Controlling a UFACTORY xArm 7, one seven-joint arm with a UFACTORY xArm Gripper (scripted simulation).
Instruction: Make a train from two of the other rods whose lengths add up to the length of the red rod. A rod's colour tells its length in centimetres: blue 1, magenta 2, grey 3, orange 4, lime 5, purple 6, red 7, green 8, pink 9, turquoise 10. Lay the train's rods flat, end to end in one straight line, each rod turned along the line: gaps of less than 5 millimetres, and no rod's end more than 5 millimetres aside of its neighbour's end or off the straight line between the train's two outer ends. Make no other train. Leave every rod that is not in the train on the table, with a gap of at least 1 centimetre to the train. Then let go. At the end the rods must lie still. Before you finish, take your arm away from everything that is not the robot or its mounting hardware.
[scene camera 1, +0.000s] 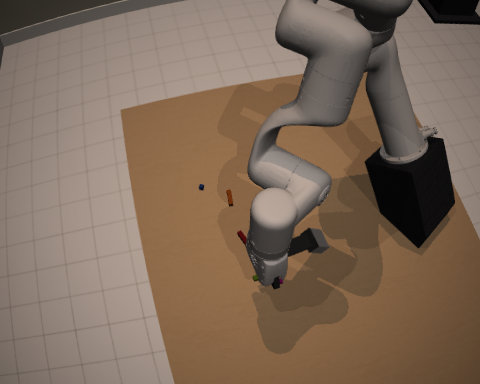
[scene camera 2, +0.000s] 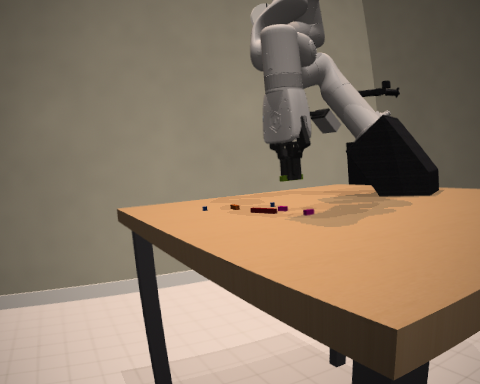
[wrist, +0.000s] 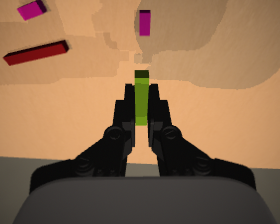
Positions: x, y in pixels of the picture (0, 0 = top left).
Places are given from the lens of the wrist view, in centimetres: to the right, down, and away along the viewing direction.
gripper (wrist: 141, 97): 0, -1, 14
lime rod (wrist: 141, 77): 0, -2, 11
red rod (wrist: 60, 47): -8, -7, 17
The marked spots on the lime rod and the red rod are 11 cm apart.
